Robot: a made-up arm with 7 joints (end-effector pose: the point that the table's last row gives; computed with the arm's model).
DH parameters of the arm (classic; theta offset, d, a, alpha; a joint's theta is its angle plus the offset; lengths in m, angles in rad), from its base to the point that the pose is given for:
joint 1: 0 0.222 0 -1.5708
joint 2: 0 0 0 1.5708
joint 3: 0 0.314 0.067 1.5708
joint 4: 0 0 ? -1.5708
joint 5: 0 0.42 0 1.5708
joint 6: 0 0 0.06 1.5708
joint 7: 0 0 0 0
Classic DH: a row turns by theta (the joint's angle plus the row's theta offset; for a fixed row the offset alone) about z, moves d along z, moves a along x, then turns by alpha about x.
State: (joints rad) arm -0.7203 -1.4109 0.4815 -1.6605 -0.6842 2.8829 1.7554
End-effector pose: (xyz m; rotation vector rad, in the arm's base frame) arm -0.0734 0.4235 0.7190 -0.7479 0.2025 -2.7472
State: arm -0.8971 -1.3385 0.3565 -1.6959 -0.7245 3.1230 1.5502
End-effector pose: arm -0.0085 0.3510 0.7570 0.7665 -0.0815 2.9890
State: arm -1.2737 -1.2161 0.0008 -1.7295 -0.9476 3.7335 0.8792
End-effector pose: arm -0.0152 0.1889 0.7890 0.4594 0.3418 1.8798
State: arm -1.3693 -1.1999 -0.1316 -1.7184 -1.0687 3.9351 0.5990
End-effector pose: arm -0.0582 0.1686 0.7814 0.3746 0.4760 1.4035
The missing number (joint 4, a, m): -0.09
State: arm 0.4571 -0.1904 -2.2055 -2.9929 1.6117 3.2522 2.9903
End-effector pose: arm -0.0799 -0.1927 0.1084 3.1025 -0.1245 0.0583
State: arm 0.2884 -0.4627 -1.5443 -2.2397 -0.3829 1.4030 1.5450
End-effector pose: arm 0.1139 -0.4803 0.2979 0.8947 -2.7210 -1.1477
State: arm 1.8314 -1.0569 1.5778 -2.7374 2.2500 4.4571 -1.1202
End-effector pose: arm -0.2722 -0.0792 0.2369 -0.9549 -0.9373 -1.8223
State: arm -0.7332 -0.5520 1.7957 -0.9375 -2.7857 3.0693 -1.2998
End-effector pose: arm -0.0479 0.5472 0.6703 -1.0740 0.1102 -0.1419
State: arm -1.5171 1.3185 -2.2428 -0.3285 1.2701 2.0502 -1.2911
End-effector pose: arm -0.0427 -0.7470 0.5165 1.9761 -0.4959 -1.0386
